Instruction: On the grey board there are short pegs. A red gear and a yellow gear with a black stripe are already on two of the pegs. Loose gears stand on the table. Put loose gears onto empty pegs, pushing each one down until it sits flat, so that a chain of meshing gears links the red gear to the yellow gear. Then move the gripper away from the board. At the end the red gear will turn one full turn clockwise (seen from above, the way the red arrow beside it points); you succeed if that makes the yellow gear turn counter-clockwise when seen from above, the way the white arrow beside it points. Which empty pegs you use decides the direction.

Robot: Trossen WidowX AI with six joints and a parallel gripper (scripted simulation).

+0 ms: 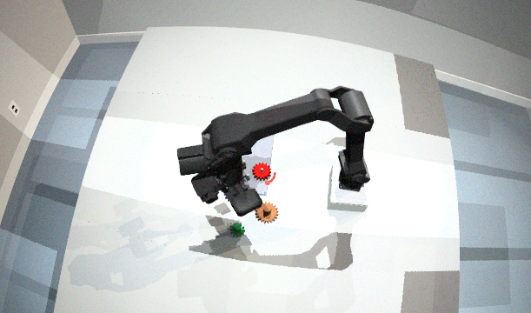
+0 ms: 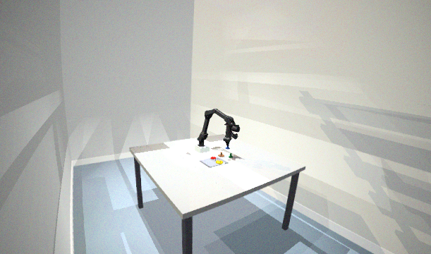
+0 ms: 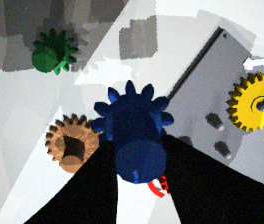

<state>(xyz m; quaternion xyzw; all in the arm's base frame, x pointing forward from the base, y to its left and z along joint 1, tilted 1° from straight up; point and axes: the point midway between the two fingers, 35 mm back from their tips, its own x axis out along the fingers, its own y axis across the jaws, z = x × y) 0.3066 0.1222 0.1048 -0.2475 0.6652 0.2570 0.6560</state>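
Now: the red gear 5 cm behind my gripper tip, 13 cm to the right of it and 12 cm below it. The rest, counted from my gripper tip: blue gear (1 cm below); then green gear (2 cm behind, 6 cm to the left, 12 cm below); then brown gear (9 cm behind, 1 cm to the right, 12 cm below).
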